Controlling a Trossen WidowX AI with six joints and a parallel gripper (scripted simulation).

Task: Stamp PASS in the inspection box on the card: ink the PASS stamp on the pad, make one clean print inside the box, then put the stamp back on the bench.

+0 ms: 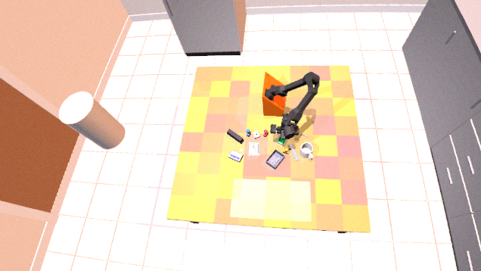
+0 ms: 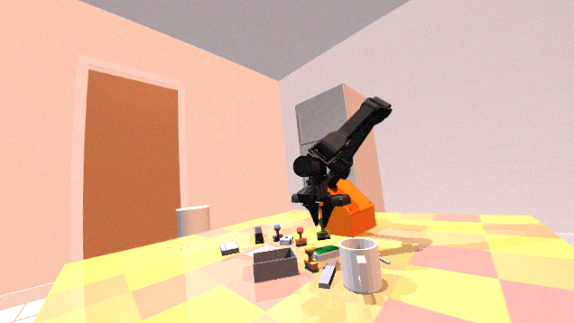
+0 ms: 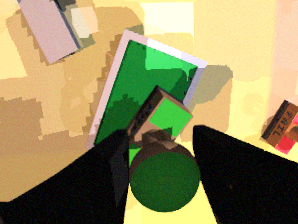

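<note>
Right now my gripper tip is 80 mm above the green ink pad and 10 mm past it. From my gripper tip the other things lie so: grey bar 80 mm to the left, 80 mm below, 80 mm ahead; green-knobbed PASS stamp 20 mm below, 10 mm behind; orange-knobbed stamp 90 mm ahead, 70 mm below, 30 mm to the left.
</note>
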